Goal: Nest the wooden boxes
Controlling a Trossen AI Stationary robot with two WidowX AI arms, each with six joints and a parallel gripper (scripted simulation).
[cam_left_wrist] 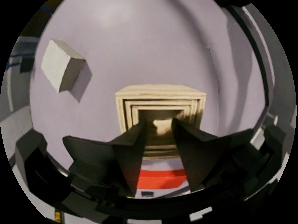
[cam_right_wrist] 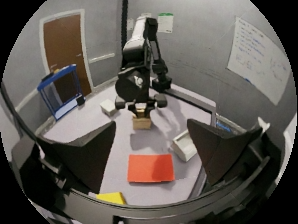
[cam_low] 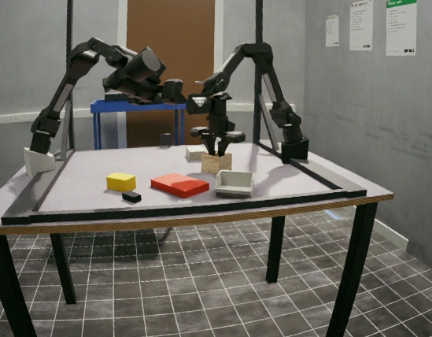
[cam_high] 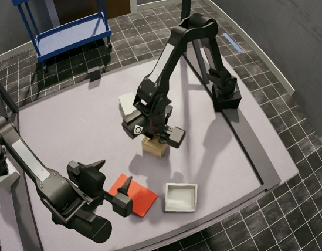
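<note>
My left gripper is now 50 mm above the small wooden box. The rest, counted from my left hand: pale grey tray 220 mm ahead, 50 mm below; white block 190 mm behind, 50 mm below, 40 mm to the right; flat red block 150 mm to the right, 150 mm ahead, 60 mm below.
</note>
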